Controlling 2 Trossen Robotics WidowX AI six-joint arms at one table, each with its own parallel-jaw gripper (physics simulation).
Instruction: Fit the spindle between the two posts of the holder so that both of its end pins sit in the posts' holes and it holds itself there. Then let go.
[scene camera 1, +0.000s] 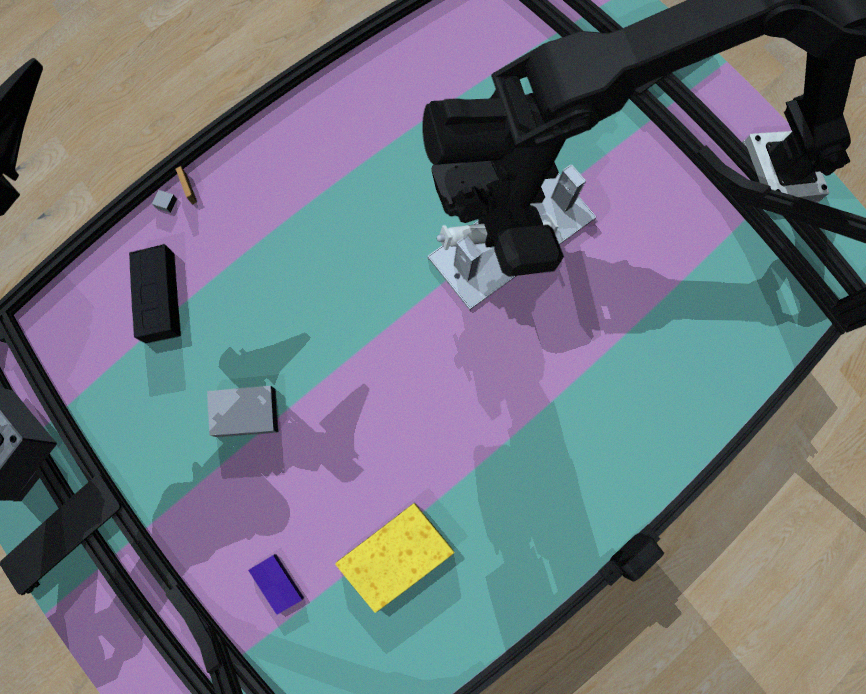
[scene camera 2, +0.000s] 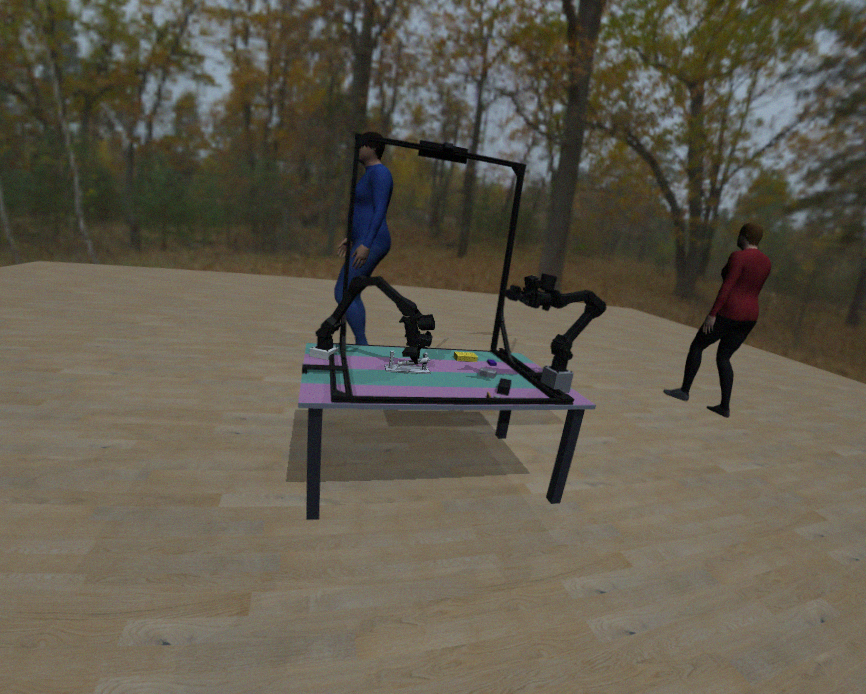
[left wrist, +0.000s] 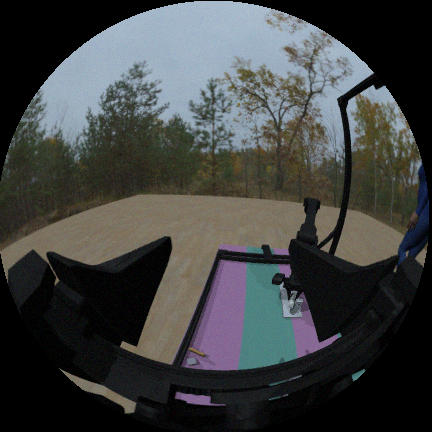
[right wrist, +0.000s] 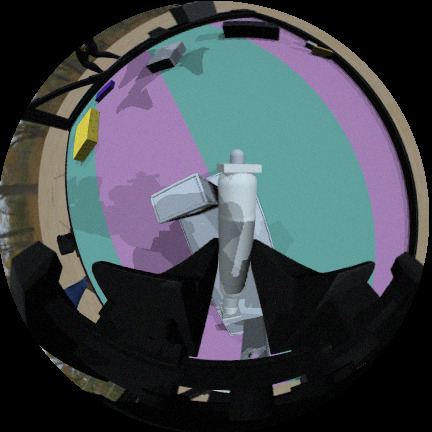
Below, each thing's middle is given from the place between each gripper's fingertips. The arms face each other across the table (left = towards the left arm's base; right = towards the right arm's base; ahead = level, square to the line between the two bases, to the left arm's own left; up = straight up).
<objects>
Now: the grey spindle (scene camera 1: 477, 233) 38 cm below my left hand, 35 cm to the right of it and 14 cm behind it. The rest, counted from my left hand: holder base plate (scene camera 1: 489, 278) 42 cm below, 38 cm to the right, 14 cm behind.
Right now the holder base plate is 4 cm to the right of my right hand and 4 cm below it. From my right hand the other things lie so: grey spindle (2 cm to the right).
</objects>
